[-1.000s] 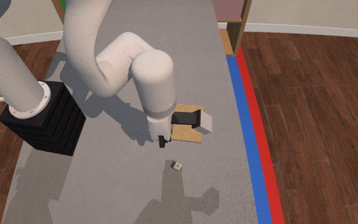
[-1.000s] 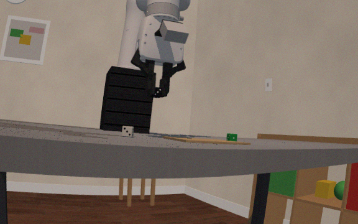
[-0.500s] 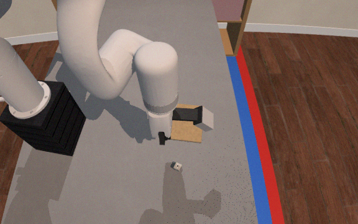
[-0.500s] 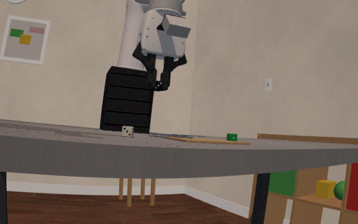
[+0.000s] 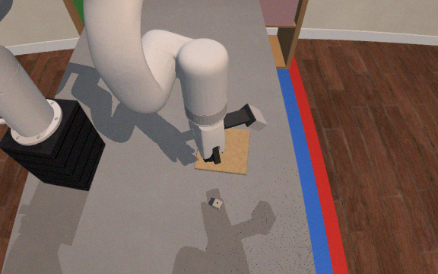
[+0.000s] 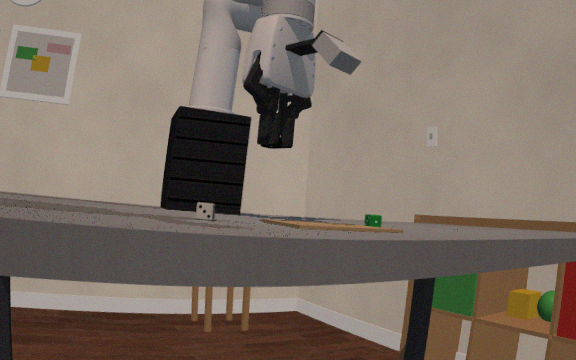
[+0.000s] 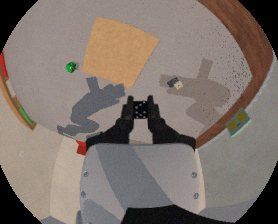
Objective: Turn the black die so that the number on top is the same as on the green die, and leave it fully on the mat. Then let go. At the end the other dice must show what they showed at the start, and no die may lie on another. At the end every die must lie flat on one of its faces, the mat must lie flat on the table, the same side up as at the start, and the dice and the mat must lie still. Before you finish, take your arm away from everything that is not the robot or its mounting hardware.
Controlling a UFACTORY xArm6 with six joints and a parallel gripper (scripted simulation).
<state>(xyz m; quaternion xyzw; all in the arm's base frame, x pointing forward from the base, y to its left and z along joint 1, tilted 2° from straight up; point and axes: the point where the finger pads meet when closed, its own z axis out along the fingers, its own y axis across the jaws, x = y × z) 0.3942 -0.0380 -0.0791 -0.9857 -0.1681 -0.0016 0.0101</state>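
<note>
Now: hand 120 mm above the tan mat, 70 mm to the right of it and 40 mm short of it. From my hand the other things lie so: green die: 180 mm to the left, 110 mm below, 10 mm behind; black die: 10 mm below, 10 mm behind; white die: 110 mm below, 90 mm to the right, 20 mm ahead.
</note>
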